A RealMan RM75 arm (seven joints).
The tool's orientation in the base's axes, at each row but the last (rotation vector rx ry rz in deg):
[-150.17, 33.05, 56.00]
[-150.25, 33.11, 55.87]
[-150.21, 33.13, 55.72]
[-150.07, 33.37, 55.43]
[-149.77, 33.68, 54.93]
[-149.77, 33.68, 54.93]
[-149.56, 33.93, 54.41]
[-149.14, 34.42, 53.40]
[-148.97, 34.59, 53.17]
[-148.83, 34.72, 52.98]
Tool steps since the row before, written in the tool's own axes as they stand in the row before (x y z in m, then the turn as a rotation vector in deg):
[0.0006, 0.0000, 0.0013, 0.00, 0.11, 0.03]
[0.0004, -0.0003, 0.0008, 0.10, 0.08, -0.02]
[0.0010, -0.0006, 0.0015, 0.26, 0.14, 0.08]
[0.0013, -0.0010, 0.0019, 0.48, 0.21, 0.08]
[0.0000, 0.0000, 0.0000, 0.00, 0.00, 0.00]
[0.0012, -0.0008, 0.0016, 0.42, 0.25, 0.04]
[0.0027, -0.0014, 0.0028, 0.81, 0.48, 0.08]
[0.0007, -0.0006, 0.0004, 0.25, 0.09, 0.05]
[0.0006, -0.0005, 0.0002, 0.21, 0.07, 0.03]
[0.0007, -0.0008, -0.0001, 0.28, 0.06, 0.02]
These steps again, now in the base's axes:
[-0.0003, 0.0004, -0.0014, -0.07, -0.08, -0.04]
[0.0000, 0.0005, -0.0008, 0.04, -0.11, -0.06]
[0.0001, 0.0009, -0.0017, 0.07, -0.16, -0.25]
[0.0003, 0.0013, -0.0021, 0.19, -0.28, -0.41]
[0.0000, 0.0000, 0.0000, 0.00, 0.00, 0.00]
[0.0003, 0.0010, -0.0019, 0.15, -0.32, -0.34]
[0.0010, 0.0016, -0.0037, 0.29, -0.61, -0.66]
[0.0006, 0.0005, -0.0007, 0.11, -0.13, -0.21]
[0.0006, 0.0003, -0.0005, 0.10, -0.11, -0.17]
[0.0009, 0.0004, -0.0003, 0.16, -0.12, -0.21]

